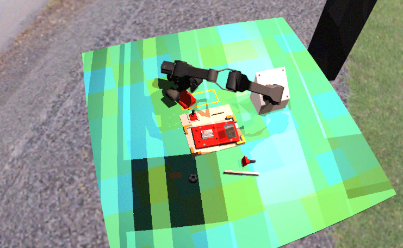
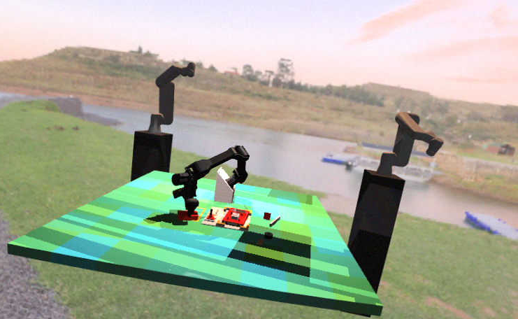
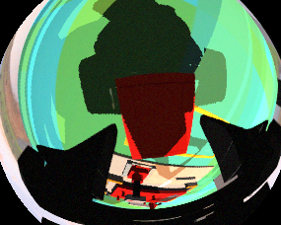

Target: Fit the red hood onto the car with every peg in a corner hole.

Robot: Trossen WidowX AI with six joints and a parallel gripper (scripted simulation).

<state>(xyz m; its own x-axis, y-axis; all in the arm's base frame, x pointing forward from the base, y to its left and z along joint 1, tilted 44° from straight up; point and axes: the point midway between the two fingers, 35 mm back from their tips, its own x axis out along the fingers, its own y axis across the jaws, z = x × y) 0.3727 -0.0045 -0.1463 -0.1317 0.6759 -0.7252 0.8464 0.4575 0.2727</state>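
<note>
Now: gripper tip 10 mm above the red hood. Also, from my gripper tip: grey rod 180 mm behind, 430 mm to the left, 10 mm below; orange block 100 mm ahead, 390 mm to the left, 20 mm below.
</note>
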